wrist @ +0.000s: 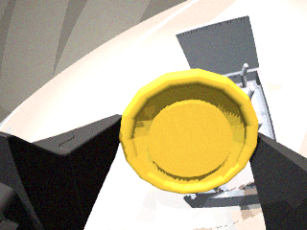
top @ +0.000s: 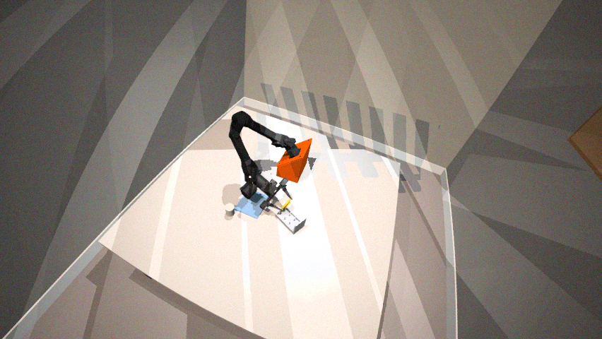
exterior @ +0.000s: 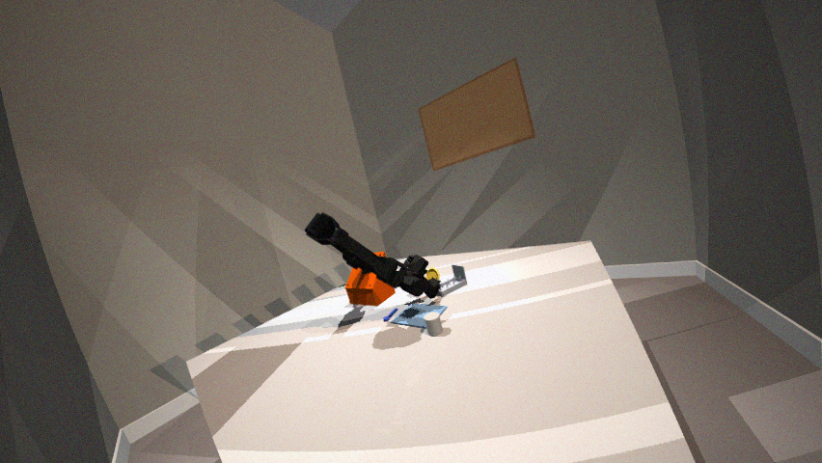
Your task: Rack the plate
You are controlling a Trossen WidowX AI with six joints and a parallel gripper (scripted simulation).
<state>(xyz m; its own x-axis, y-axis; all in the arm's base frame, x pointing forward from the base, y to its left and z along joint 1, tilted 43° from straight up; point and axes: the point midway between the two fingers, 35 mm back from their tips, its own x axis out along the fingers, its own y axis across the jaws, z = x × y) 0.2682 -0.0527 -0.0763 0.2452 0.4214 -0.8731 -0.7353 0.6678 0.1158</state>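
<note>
Now: the grey dish rack 50 mm below my gripper tip, 40 mm ahead of it and 30 mm to the left of it. From my gripper tip the other things lie so: blue spoon: 200 mm to the right, 110 mm behind, 70 mm below; light blue mat: 180 mm to the right, 70 mm below; yellow plate: 10 mm to the right.
</note>
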